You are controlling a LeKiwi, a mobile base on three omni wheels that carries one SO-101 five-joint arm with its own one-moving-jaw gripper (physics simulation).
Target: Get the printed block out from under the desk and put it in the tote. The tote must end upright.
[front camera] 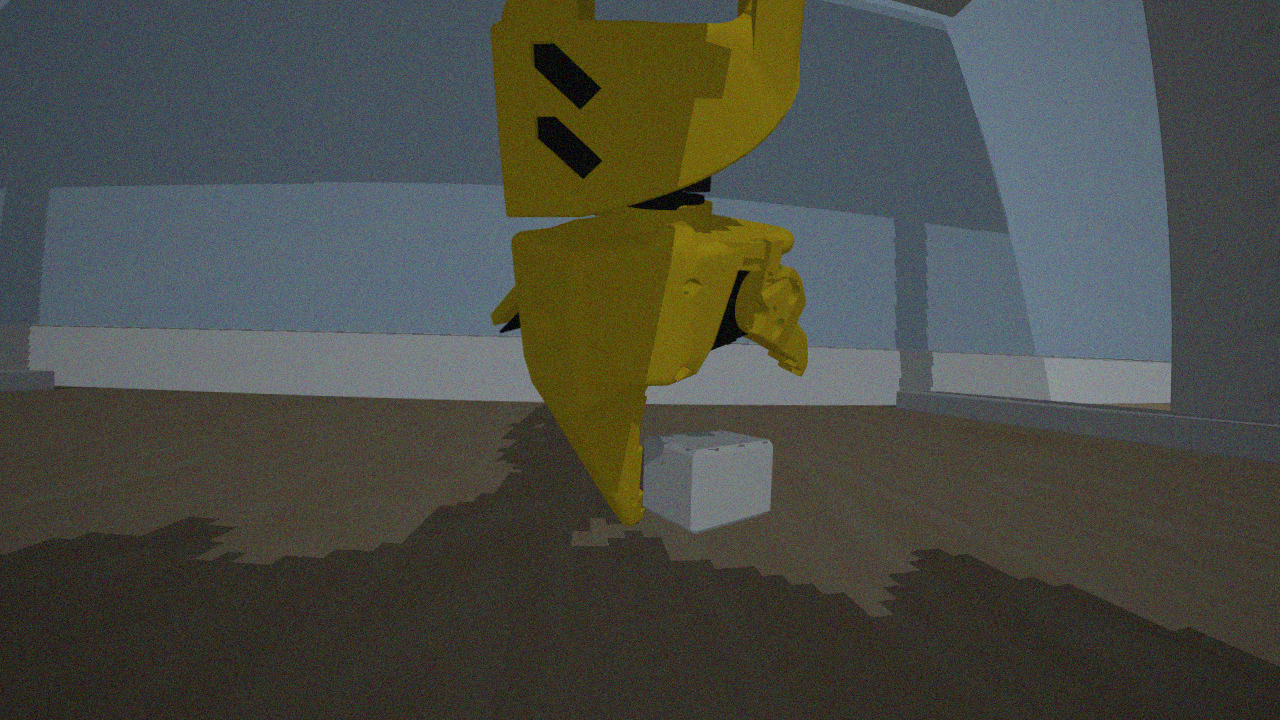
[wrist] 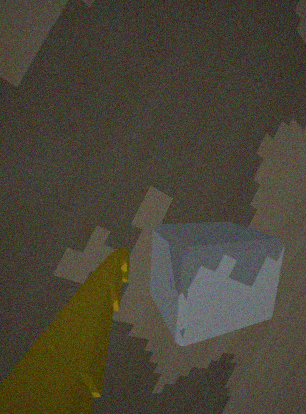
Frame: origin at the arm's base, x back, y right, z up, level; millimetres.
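Seen in the pictures: hand at its tool point: (front camera: 635, 509) (wrist: 128, 260).
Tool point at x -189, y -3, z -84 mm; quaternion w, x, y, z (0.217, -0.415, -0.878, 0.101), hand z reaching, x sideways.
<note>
A point is followed by its place in that frame.
The white printed block (front camera: 732, 483) @(y 31, x -188, z -74 mm) (wrist: 225, 305) @(y 22, x -198, z -61 mm) sits flat on the floor. My gripper (front camera: 714, 443) is open, with nothing between its jaws. In the front view its fixed jaw points down, with its tip low at the block's left side, and its moving jaw is swung out to the right, above the block. In the wrist view the fixed jaw (wrist: 75, 340) lies left of the block with a narrow gap between them, and the moving jaw is out of the picture. The tote does not show in either view.
The brown floor (front camera: 358, 501) @(y -110, x -194, z -90 mm) has jagged dark shadows across it. A blue-grey wall (front camera: 268, 259) @(y -539, x -567, z 100 mm) with a white baseboard (front camera: 268, 365) @(y -519, x -556, z -50 mm) stands behind. A low grey rail (front camera: 1092, 425) @(y 406, x -370, z -79 mm) runs along the floor at the right, and a dark upright panel (front camera: 1226, 223) @(y 433, x -287, z 82 mm) stands at the far right.
</note>
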